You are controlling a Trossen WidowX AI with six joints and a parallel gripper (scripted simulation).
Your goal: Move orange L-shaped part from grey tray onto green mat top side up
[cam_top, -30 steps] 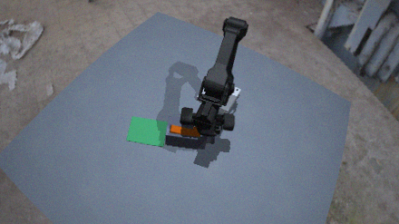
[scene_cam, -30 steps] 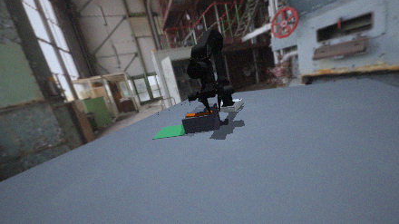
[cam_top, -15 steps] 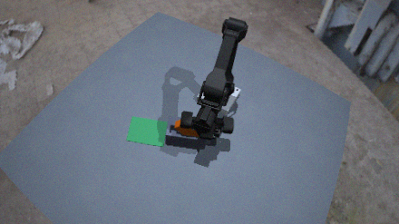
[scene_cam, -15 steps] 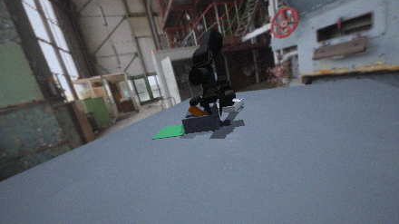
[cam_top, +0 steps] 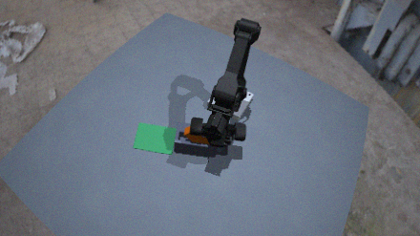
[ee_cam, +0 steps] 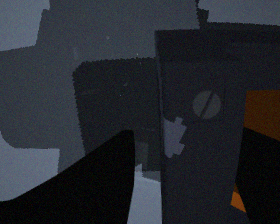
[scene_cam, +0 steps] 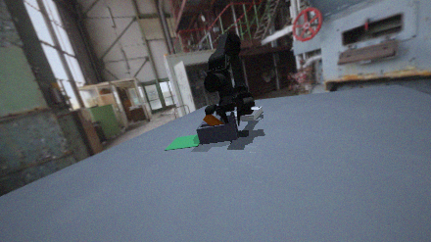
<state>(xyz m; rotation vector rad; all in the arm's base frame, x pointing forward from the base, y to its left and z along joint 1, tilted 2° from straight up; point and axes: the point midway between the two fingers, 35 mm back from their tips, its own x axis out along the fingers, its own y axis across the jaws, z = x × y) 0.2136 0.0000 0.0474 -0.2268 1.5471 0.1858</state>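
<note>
Now: the orange L-shaped part 5 cm to the right of my gripper tip, 1 cm ahead of it and 1 cm above it. Also, from my gripper tip: green mat: 22 cm to the right, 5 cm below, 5 cm ahead.
</note>
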